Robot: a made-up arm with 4 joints.
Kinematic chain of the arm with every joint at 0, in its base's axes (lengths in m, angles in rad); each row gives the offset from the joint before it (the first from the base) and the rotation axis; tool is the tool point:
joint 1: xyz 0 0 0.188 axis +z
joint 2: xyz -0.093 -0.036 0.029 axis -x
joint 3: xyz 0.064 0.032 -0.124 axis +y
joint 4: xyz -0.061 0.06 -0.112 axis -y
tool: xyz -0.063 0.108 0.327
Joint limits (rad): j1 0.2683..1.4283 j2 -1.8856..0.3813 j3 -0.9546..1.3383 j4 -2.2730..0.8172
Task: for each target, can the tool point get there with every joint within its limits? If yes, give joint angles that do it. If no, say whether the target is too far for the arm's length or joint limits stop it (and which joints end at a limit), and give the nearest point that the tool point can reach.
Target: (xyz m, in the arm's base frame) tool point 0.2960 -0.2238 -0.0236
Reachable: no: joint limits stop it (at a limit: joint 1, joint 2) | nearest point 0.2098 0.0896 -0.1539 | short by 0.350 m
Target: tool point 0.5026 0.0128 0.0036
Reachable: no: joint limits stop it (at a limit: joint 1, joint 2, joint 4) | nearest point 0.2900 0.1594 -0.0391 | short by 0.262 m
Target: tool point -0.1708 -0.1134 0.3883
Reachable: yes | joints 1.2957 -0.1985 0.4552 0.3326
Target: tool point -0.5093 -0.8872 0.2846
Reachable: no: too far | nearest point -0.2825 -0.3360 0.2607 | short by 0.597 m
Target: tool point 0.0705 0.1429 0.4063
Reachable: yes | joints 0.9299 -1.2795 -0.0692 -1.0591
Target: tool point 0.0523 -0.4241 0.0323
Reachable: no: joint limits stop it (at a limit: joint 1, joint 2, joint 4) | nearest point -0.1303 -0.3563 -0.0353 | short by 0.206 m
